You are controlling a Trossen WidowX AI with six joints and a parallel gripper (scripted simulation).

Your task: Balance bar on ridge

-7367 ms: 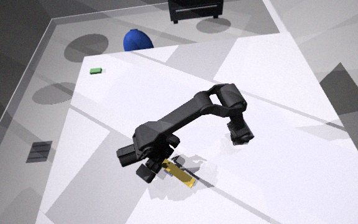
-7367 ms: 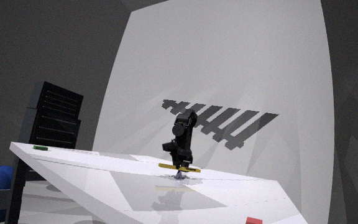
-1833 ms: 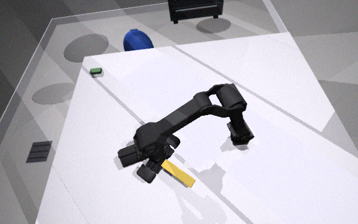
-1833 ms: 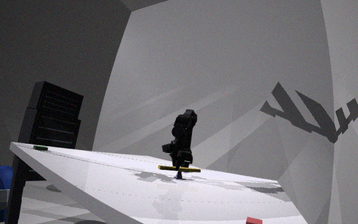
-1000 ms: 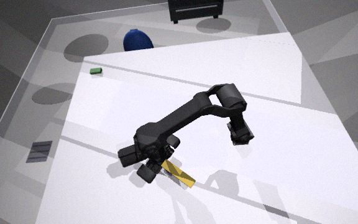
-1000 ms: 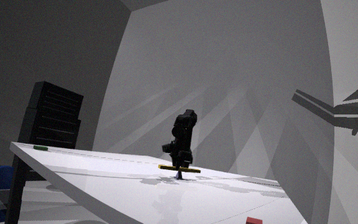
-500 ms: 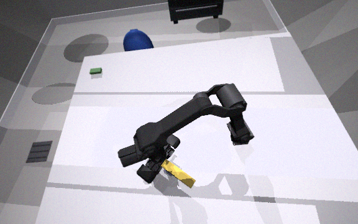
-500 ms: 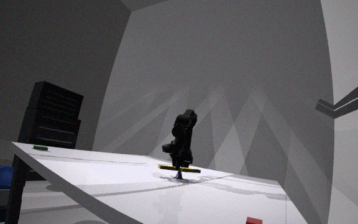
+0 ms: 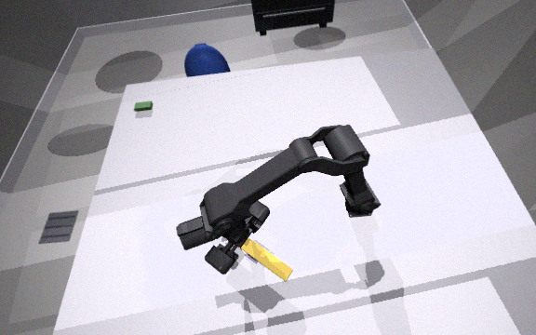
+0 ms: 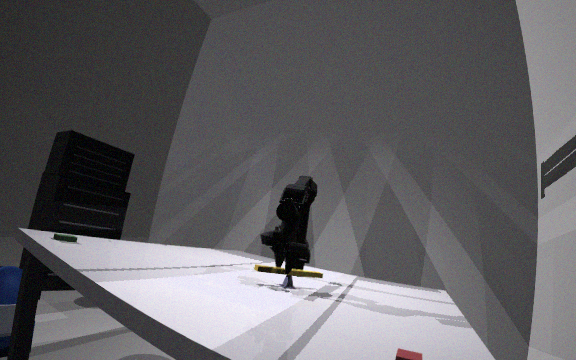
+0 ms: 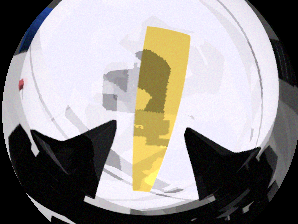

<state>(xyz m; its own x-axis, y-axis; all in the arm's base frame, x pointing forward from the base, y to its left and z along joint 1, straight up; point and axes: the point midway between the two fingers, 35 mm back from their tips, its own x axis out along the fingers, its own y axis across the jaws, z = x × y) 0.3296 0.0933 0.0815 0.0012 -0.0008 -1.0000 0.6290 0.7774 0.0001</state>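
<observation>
The yellow bar is 20 mm behind my gripper tip and 20 mm to the left of it. Also, from my gripper tip: red block (410 mm ahead, 410 mm to the left, 30 mm below); green block (410 mm ahead, 590 mm to the right, 40 mm below).
</observation>
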